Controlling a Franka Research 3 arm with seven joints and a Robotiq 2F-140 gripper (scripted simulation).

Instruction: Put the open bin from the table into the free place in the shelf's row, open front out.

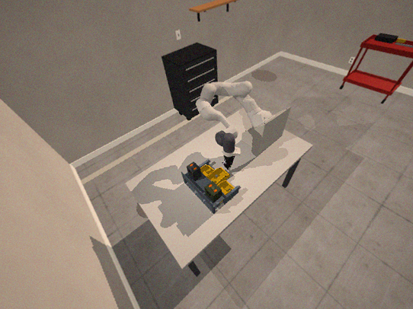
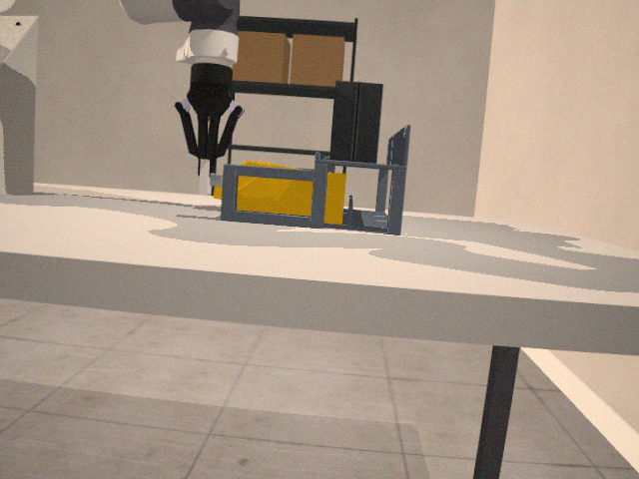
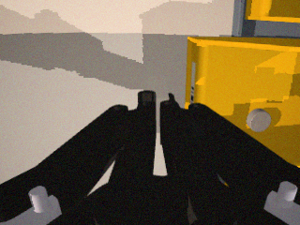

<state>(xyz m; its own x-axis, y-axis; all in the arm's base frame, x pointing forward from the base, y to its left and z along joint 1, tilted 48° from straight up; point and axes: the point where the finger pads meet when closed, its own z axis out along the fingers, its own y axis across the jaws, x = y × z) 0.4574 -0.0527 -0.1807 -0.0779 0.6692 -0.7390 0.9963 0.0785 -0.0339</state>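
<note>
My hand is 8 cm short of the grey shelf lip, 5 cm above it and 1 cm to the right of it.
</note>
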